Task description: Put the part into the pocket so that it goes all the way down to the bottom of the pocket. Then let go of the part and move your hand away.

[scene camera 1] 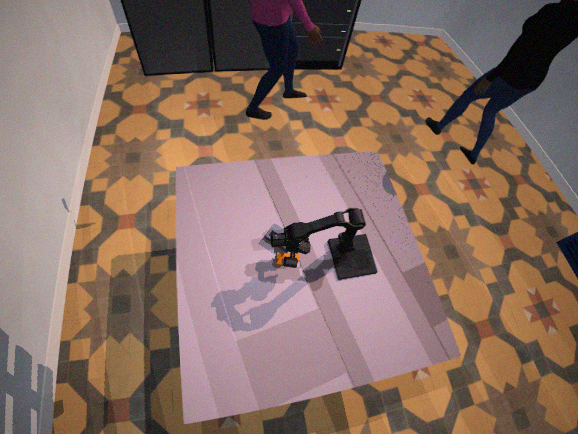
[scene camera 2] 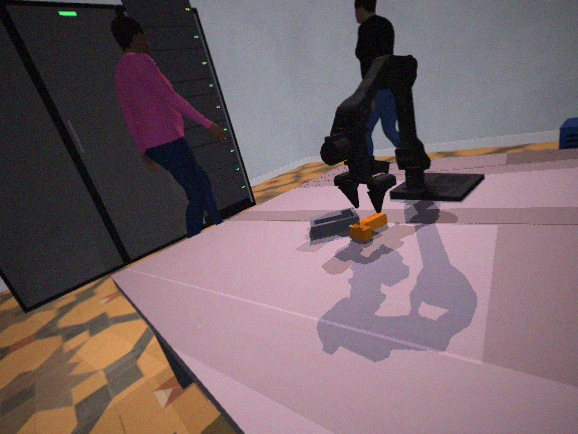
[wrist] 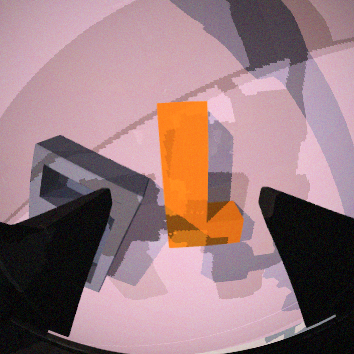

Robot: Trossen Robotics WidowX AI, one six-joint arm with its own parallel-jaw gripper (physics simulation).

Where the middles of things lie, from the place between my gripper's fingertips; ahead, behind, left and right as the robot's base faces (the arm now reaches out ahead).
Right now my hand is 10 mm short of the orange L-shaped block (wrist: 182, 126) and 40 mm above it. The rest, counted from my hand: grey pocket block (wrist: 61, 170) (110 mm to the right, 40 mm below).
